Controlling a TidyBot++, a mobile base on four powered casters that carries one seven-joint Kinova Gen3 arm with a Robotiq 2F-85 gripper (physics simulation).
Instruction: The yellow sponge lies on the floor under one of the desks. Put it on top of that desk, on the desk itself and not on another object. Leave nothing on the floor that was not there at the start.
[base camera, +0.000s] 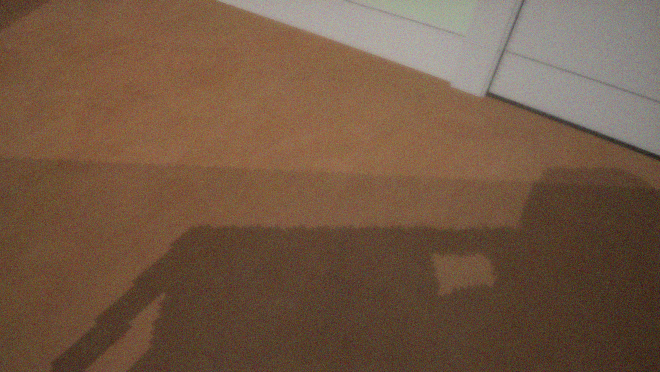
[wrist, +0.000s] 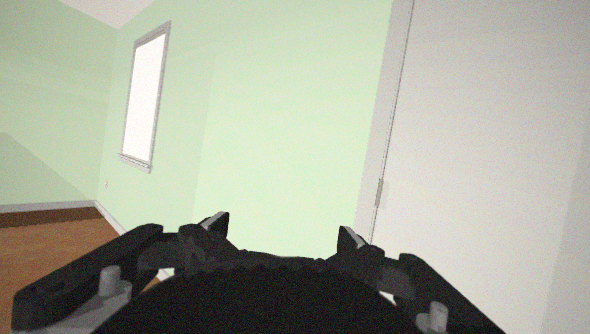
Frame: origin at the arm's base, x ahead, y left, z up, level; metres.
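Seen in the pictures: gripper, fingertip midpoint: (wrist: 283, 231).
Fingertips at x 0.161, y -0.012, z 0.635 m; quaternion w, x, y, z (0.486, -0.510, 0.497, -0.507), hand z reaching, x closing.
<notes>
A point is followed by its place in that frame.
My gripper (wrist: 283, 231) @(x 0.161, y -0.012, z 0.635 m) is open in the wrist view, its two fingertips wide apart with the green wall showing between them. It is raised and faces the wall beside a door. The yellow sponge and the desks do not show in the base camera view or the wrist view.
A pale door (base camera: 590, 55) @(x 0.596, y -0.422, z -0.277 m) (wrist: 480, 150) @(x 0.530, y -0.512, z 0.796 m) and its frame (wrist: 382, 100) @(x 0.681, y -0.287, z 0.936 m) stand close, at the upper right of the base view. A white baseboard (base camera: 350, 35) @(x 0.845, y -0.095, z -0.374 m) runs left of it along the wood floor (base camera: 250, 110) @(x 0.602, y 0.082, z -0.396 m) (wrist: 45, 255) @(x 1.623, y 1.811, z -0.396 m). A window (wrist: 144, 97) @(x 2.037, y 1.503, z 1.057 m) is in the green wall (wrist: 285, 125) @(x 0.958, y 0.036, z 0.843 m).
</notes>
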